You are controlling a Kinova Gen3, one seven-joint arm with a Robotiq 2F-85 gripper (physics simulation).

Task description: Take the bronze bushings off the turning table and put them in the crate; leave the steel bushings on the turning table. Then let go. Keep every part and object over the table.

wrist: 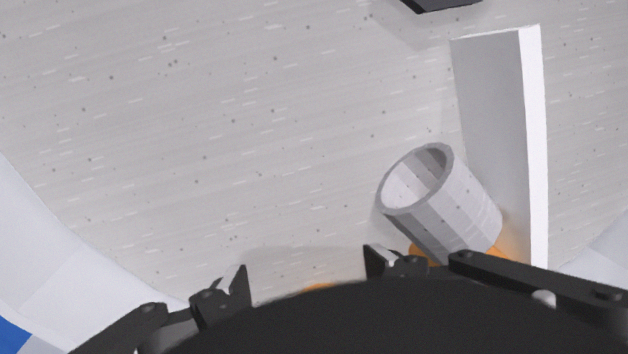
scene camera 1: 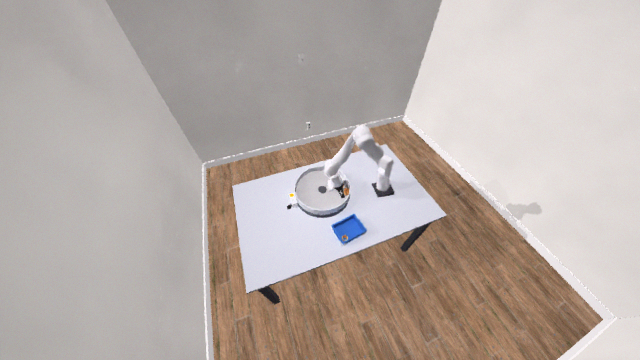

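Seen in the pictures: gripper, fingertip midpoint: (wrist: 307, 274); arm's base, link origin: (scene camera 1: 382, 186).
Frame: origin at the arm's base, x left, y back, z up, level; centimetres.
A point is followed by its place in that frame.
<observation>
My gripper (scene camera 1: 342, 191) @[x -1.4, y -34.0, z 3.4 cm] (wrist: 307, 274) @[x -1.4, y -34.0, z 3.4 cm] is open and empty, low over the right side of the turning table (scene camera 1: 311, 207) @[x 2.1, y -59.6, z 2.9 cm] (wrist: 200, 125) @[x 0.9, y -42.3, z 3.1 cm]. In the wrist view, a sliver of a bronze bushing (wrist: 319, 286) @[x -1.7, y -32.9, z 3.3 cm] shows between the fingers' directions, mostly hidden by the gripper body. Another bronze bushing (wrist: 422, 255) @[x -7.0, y -33.6, z 4.3 cm] is mostly hidden behind my right finger and the steel bushing. The steel bushing (wrist: 450, 210) @[x -7.3, y -37.2, z 6.9 cm] lies tilted against it, beside the white bar. Orange (scene camera 1: 346, 191) @[x -2.8, y -30.3, z 3.0 cm] shows by the gripper in the scene view. The blue crate (scene camera 1: 354, 226) @[x 23.9, y -35.2, z -1.6 cm] (wrist: 11, 336) @[x 17.1, y -33.8, z 1.1 cm] holds a bronze bushing (scene camera 1: 345, 238) @[x 30.6, y -44.3, z -0.6 cm] in its near corner.
The turning table has a raised rim, a white upright bar (wrist: 538, 150) @[x -10.7, y -38.7, z 7.4 cm] and a dark hub (scene camera 1: 322, 189) @[x -9.9, y -47.1, z 3.9 cm] (wrist: 440, 5) @[x -9.6, y -44.3, z 3.9 cm]. A small white device with a yellow top (scene camera 1: 292, 196) @[x -11.2, y -70.3, z 3.7 cm] stands at its left. The arm base (scene camera 1: 383, 189) @[x 4.2, y -2.1, z 2.2 cm] is right of it; the crate is near the front table edge.
</observation>
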